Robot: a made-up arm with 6 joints. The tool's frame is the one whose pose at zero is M. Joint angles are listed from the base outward.
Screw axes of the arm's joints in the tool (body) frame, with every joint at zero. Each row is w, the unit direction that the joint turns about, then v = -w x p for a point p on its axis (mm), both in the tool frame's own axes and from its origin. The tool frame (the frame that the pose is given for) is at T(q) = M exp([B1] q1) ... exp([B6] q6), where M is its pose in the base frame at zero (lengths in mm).
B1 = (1, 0, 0, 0.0, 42.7, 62.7)
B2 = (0, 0, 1, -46.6, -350.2, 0.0)
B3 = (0, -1, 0, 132.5, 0.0, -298.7)
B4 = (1, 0, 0, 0.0, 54.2, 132.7)
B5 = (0, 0, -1, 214.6, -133.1, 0.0)
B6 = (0, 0, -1, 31.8, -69.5, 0.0)
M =
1 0 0 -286.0
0 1 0 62.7
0 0 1 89.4
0 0 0 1
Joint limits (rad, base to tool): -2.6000..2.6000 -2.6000..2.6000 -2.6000..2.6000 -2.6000..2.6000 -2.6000..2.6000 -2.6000..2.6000
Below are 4 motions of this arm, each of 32 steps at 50 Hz.
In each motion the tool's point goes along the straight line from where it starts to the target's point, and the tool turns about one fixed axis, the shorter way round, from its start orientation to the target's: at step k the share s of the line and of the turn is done. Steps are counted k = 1, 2, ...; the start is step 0. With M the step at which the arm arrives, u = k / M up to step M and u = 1 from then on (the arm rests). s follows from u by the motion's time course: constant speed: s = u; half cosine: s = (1 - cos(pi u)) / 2; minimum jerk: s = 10 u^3 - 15 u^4 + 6 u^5.
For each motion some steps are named. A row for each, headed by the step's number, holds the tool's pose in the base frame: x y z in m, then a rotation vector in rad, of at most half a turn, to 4 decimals.
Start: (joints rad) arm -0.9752 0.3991 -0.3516 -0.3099 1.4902 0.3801
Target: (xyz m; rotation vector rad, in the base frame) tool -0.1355 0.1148 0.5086 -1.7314 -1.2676 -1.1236
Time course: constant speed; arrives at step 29
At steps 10, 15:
10: -0.1065 -0.0395 0.5044 -1.4385 -0.9844 -1.2184
15: -0.1141 0.0011 0.5055 -1.5163 -1.0585 -1.1977

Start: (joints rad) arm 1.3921 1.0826 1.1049 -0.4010 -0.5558 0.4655
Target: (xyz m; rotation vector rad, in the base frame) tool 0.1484 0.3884 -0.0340 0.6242 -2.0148 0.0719
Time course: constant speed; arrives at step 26
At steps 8, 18, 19, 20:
8: 0.0515 0.3591 0.0144 1.1290 -1.7177 -0.0689
18: 0.1053 0.3754 -0.0125 0.8552 -1.8934 0.0090
19: 0.1107 0.3770 -0.0152 0.8268 -1.9095 0.0168
20: 0.1161 0.3786 -0.0179 0.7984 -1.9254 0.0247

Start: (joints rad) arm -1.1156 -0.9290 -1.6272 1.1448 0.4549 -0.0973
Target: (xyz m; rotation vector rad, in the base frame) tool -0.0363 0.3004 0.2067 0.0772 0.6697 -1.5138
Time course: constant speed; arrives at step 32
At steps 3, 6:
3: -0.0003 0.3114 0.1998 0.7359 0.1989 -1.9611
6: -0.0040 0.3103 0.2005 0.6657 0.2536 -1.9224

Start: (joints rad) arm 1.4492 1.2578 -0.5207 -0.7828 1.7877 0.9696
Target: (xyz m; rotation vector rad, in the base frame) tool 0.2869 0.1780 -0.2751 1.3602 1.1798 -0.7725
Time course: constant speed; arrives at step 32
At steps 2, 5, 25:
2: 0.2526 -0.3033 -0.1973 1.0443 0.1447 -1.5724
5: 0.2561 -0.2552 -0.2051 1.0897 0.2544 -1.5076
25: 0.2789 0.0657 -0.2569 1.3146 0.9526 -0.9881

